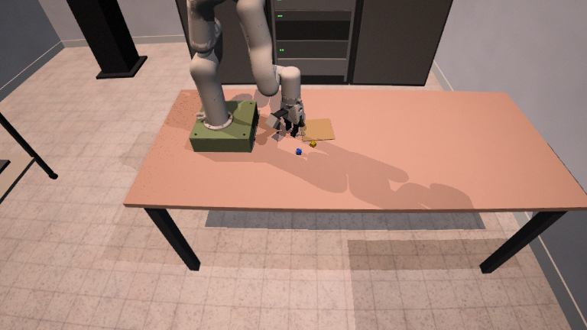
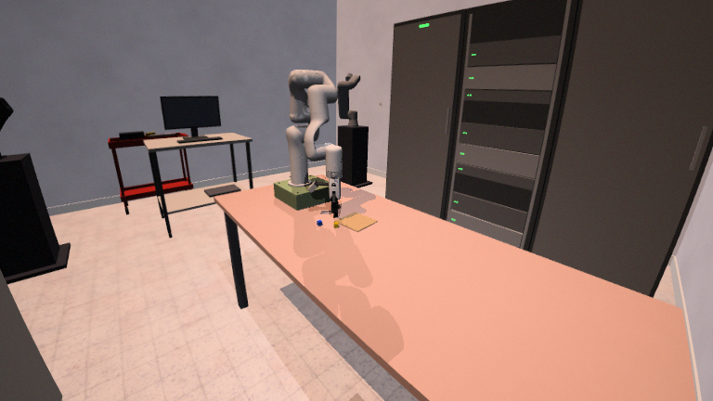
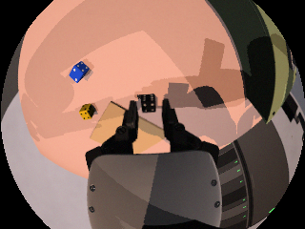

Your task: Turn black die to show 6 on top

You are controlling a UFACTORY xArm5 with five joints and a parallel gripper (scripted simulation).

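Now: the black die 4 cm below my hand. From my hand the other things lie so: blue die 3 cm ahead, 11 cm to the right, 4 cm below; then yellow die 9 cm ahead, 7 cm to the right, 4 cm below; then tan mat 11 cm ahead, 4 cm to the left, 4 cm below.
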